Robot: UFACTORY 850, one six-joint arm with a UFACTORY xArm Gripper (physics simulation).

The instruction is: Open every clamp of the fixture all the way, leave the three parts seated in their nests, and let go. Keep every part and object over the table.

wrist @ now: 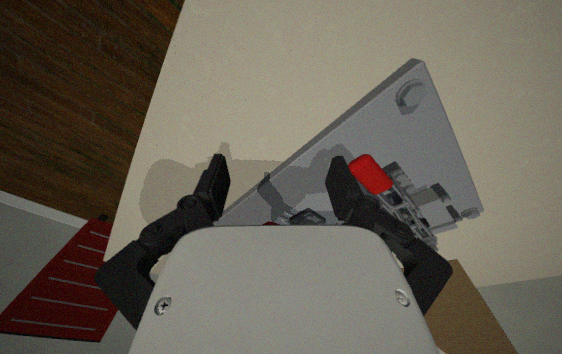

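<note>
The grey fixture plate lies on the table, angled, its lower left part hidden behind the gripper body. A toggle clamp with a thick red handle is on its right side; the right finger overlaps it in view and hides part of it. A dark clamp piece and a sliver of dark red show at the edge of the gripper body, otherwise hidden. My gripper is wide open and empty above the plate's left edge. I cannot make out the three parts in their nests.
The beige table ends at the left, beside a dark wooden floor. A red object with pale stripes is at the lower left, beyond the table edge. A brown board or box shows at the lower right. A bolt head stands at the plate's upper corner.
</note>
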